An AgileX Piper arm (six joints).
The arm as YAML. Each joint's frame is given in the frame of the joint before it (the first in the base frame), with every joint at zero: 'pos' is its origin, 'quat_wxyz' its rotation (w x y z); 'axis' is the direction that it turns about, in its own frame. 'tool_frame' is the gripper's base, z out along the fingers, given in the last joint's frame.
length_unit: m
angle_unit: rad
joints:
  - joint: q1
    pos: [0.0, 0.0, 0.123]
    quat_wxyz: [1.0, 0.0, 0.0, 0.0]
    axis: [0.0, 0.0, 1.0]
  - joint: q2
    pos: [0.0, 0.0, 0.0]
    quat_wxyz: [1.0, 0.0, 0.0, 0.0]
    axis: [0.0, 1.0, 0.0]
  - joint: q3
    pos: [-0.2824, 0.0, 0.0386]
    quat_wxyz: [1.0, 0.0, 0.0, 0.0]
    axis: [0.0, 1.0, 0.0]
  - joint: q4
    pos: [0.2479, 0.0, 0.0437]
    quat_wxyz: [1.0, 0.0, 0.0, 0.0]
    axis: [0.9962, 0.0, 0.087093]
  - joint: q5
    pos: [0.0, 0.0, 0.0]
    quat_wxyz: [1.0, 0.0, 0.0, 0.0]
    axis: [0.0, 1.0, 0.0]
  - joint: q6
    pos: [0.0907, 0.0, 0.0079]
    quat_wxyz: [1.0, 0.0, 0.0, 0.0]
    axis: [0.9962, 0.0, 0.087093]
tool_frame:
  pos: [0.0, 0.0, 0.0]
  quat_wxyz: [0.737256, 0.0, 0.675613, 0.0]
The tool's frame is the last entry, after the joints.
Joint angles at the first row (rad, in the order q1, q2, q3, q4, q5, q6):
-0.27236 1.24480 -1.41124 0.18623 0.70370 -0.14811
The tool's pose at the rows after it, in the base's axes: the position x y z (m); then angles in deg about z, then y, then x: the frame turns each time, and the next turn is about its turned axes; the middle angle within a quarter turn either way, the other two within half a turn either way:
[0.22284 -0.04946 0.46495 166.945 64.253 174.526]
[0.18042 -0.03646 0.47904 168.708 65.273 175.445]
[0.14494 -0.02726 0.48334 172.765 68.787 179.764]
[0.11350 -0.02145 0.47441 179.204 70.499 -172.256]
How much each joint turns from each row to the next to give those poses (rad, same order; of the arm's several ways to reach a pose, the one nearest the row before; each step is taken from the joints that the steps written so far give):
-0.00003 -0.09660 -0.00572 0.00042 0.11263 -0.00004
0.00008 -0.11843 0.00930 0.00111 0.09255 0.00011
0.00004 -0.11607 0.04905 -0.01042 0.00497 -0.01417
-0.00026 -0.11868 0.08516 -0.03926 -0.00436 -0.00892

